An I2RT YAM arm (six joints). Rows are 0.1 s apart.
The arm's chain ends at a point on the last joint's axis. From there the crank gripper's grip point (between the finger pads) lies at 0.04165 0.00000 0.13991 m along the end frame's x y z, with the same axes.
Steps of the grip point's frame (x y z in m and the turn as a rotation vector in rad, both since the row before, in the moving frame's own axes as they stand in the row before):
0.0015, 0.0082, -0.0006, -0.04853, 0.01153, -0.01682
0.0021, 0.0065, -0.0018, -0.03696, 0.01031, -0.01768
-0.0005, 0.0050, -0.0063, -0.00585, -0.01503, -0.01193
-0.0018, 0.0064, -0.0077, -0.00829, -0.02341, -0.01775
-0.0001, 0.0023, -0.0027, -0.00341, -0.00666, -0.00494
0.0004, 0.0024, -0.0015, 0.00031, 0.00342, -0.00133
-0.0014, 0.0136, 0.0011, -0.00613, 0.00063, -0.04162
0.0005, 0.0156, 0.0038, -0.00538, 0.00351, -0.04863
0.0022, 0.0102, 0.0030, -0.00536, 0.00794, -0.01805
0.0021, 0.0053, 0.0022, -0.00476, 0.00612, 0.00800
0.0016, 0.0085, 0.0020, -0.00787, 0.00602, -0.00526
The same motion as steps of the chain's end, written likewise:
-0.0002, 0.0021, 0.0000, -0.04853, 0.01153, -0.01682
0.0006, 0.0021, -0.0013, -0.03696, 0.01031, -0.01768
0.0016, 0.0047, -0.0069, -0.00585, -0.01503, -0.01193
0.0015, 0.0059, -0.0086, -0.00829, -0.02341, -0.01775
0.0008, 0.0020, -0.0030, -0.00341, -0.00666, -0.00494
-0.0001, 0.0025, -0.0014, 0.00031, 0.00342, -0.00133
-0.0015, 0.0145, 0.0011, -0.00613, 0.00063, -0.04162
0.0000, 0.0169, 0.0039, -0.00538, 0.00351, -0.04863
0.0011, 0.0102, 0.0033, -0.00536, 0.00794, -0.01805
0.0012, 0.0043, 0.0025, -0.00476, 0.00612, 0.00800
0.0008, 0.0076, 0.0023, -0.00787, 0.00602, -0.00526

